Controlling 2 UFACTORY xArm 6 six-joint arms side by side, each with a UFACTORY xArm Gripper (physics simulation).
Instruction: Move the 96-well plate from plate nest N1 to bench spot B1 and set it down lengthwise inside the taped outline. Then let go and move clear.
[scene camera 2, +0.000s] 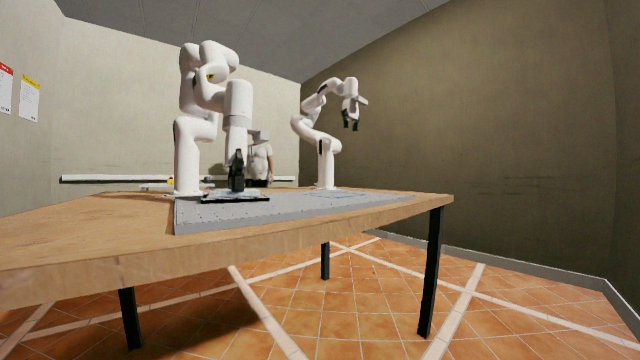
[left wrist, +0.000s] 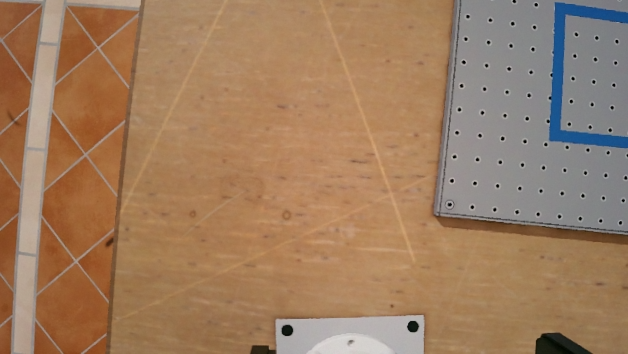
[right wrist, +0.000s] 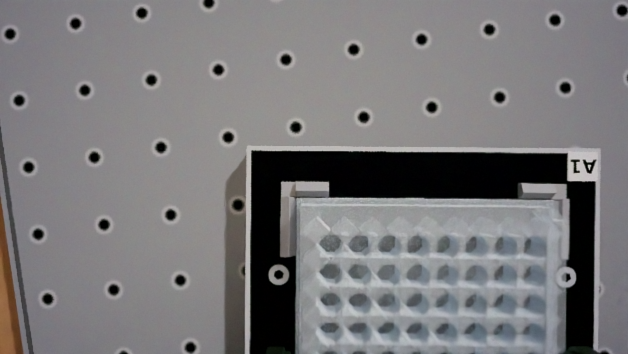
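Pixels of known places: left gripper, between the fingertips: (scene camera 2: 350, 129); right gripper, between the fingertips: (scene camera 2: 235, 190); left arm's base, origin of its link: (scene camera 2: 325, 189); right arm's base, origin of its link: (scene camera 2: 186, 193).
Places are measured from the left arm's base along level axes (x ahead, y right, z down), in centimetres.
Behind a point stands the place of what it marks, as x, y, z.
The clear 96-well plate (scene camera 2: 215, 193) {28.6, 71.9, -3.5} (right wrist: 432, 262) {27.3, 61.8, -3.9} sits in the black nest N1 (scene camera 2: 260, 199) {33.4, 62.3, -1.9} (right wrist: 265, 300) {21.7, 61.9, -2.5}, between its grey corner guides. Its near part runs off the bottom of the right wrist view. My right gripper (scene camera 2: 236, 189) {26.0, 65.8, -3.8} (right wrist: 429, 351) {26.0, 65.8, -3.8} is down at the plate, its fingertips at the two long sides, at the bottom edge of the right wrist view; it looks open. The blue taped outline of B1 (scene camera 2: 350, 195) (left wrist: 557, 75) lies on the grey board. My left gripper (scene camera 2: 350, 125) {16.9, -1.3, -33.9} (left wrist: 405, 348) {16.9, -1.3, -33.9} is open and empty, high above the table.
The grey perforated board (scene camera 2: 200, 220) {46.1, 79.6, -1.3} (left wrist: 492, 165) {24.1, 15.2, -1.3} (right wrist: 125, 120) {18.3, 54.4, -1.3} lies on the wooden table (scene camera 2: 125, 245) {48.6, 88.5, 0.0} (left wrist: 250, 150) {26.1, -10.3, 0.0}. The left arm's white base (scene camera 2: 326, 172) {3.5, 3.3, -10.0} (left wrist: 350, 345) {5.1, 0.0, -0.5} stands behind the board. A person (scene camera 2: 260, 160) stands behind the table.
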